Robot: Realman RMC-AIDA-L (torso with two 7-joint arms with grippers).
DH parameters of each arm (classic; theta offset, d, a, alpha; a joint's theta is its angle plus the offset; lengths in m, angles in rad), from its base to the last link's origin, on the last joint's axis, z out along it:
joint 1: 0 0.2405 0 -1.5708
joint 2: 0 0 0 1.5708
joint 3: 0 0.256 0 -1.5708
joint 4: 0 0 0 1.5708
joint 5: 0 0.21 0 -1.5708
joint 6: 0 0 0 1.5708
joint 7: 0 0.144 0 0
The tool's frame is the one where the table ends.
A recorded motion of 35 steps. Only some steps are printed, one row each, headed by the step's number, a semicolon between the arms.
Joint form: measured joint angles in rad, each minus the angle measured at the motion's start. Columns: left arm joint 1, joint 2, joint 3, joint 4, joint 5, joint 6, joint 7; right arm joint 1, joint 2, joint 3, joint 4, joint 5, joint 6, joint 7.
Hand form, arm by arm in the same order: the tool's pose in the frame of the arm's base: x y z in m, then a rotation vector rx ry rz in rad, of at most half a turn. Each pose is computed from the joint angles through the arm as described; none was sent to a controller.
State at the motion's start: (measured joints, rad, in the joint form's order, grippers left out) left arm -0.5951 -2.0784 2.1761 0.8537 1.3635 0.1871 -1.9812; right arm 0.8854 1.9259 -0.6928 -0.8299 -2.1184 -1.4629 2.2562
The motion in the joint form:
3: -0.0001 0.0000 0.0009 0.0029 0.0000 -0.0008 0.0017; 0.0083 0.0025 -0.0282 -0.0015 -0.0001 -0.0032 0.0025
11: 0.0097 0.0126 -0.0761 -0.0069 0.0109 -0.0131 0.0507; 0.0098 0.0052 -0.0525 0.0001 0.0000 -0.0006 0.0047
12: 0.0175 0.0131 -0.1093 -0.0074 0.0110 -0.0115 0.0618; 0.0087 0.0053 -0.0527 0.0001 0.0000 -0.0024 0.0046
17: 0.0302 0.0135 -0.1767 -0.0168 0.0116 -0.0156 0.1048; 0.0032 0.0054 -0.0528 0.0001 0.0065 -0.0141 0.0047
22: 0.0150 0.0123 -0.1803 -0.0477 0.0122 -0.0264 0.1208; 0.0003 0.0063 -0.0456 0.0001 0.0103 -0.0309 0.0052
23: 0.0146 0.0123 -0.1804 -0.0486 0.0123 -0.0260 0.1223; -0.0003 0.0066 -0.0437 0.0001 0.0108 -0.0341 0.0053
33: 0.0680 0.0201 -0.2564 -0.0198 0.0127 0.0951 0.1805; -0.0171 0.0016 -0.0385 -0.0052 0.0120 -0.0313 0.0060
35: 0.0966 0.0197 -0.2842 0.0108 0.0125 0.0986 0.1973; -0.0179 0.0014 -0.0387 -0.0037 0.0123 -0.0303 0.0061
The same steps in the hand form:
3: -0.1628 0.3594 -0.1466 -2.4453 -0.7394 -0.3532; 0.1417 0.4451 0.0846 -2.5722 1.0890 0.5932
11: -0.1739 0.3768 -0.1272 -2.3669 -0.7165 -0.3479; 0.1401 0.4442 0.0794 -2.5901 1.0853 0.5686
12: -0.1773 0.3815 -0.1207 -2.3377 -0.7298 -0.3580; 0.1405 0.4438 0.0792 -2.5915 1.0869 0.5676
17: -0.1867 0.3913 -0.1071 -2.2765 -0.7331 -0.3590; 0.1418 0.4415 0.0788 -2.6001 1.0954 0.5725
22: -0.1918 0.3947 -0.1069 -2.2682 -0.7180 -0.3264; 0.1423 0.4391 0.0789 -2.6104 1.1052 0.5819
23: -0.1919 0.3947 -0.1070 -2.2689 -0.7164 -0.3249; 0.1425 0.4386 0.0789 -2.6120 1.1074 0.5841
33: -0.2008 0.3874 -0.0985 -2.3147 -0.7365 -0.3547; 0.1498 0.4377 0.0831 -2.5890 1.1201 0.5863
35: -0.2022 0.3874 -0.0913 -2.2887 -0.7395 -0.3814; 0.1503 0.4376 0.0829 -2.5877 1.1227 0.5864

